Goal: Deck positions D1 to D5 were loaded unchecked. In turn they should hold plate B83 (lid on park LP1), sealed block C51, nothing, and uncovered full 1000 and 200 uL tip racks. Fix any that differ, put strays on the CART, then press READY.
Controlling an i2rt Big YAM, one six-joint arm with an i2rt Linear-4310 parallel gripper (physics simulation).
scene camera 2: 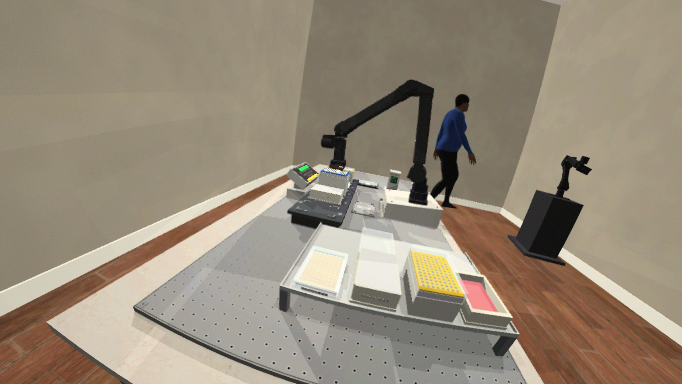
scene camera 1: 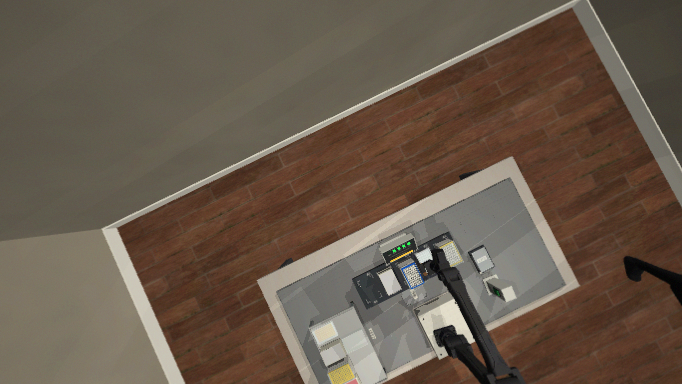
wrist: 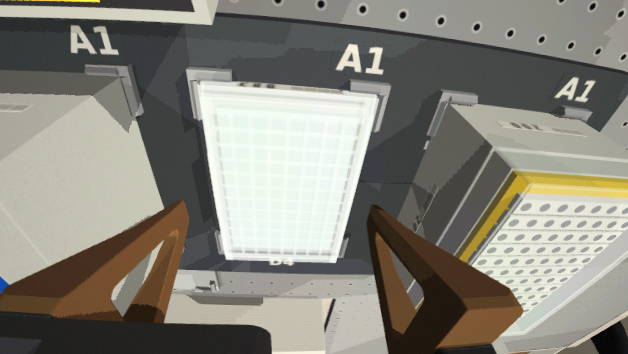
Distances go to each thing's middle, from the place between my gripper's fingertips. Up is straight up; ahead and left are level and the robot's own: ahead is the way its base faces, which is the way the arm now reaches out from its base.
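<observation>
The white plate (wrist: 285, 160) is 10 mm behind my hand, and it sits 20 mm below my hand as well.
</observation>
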